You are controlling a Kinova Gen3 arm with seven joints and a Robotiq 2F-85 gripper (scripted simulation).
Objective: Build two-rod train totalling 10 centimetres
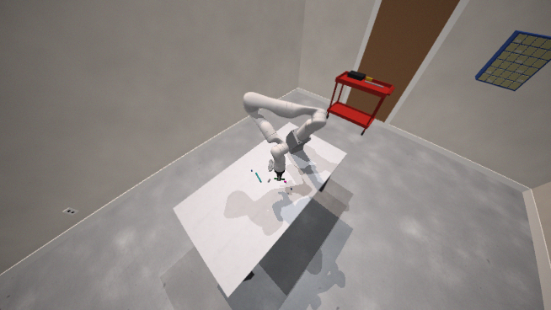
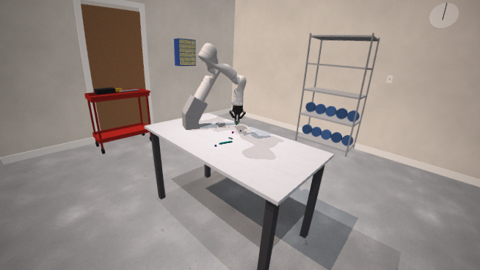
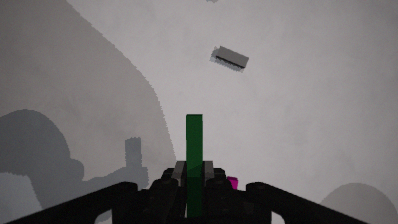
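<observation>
Right now my hand is 6 cm past the magenta rod and 11 cm above it. Also, from my hand: grey rod (4 cm ahead, 9 cm to the right, 11 cm below); green rod (1 cm below); turquoise rod (9 cm ahead, 16 cm to the right, 11 cm below).
</observation>
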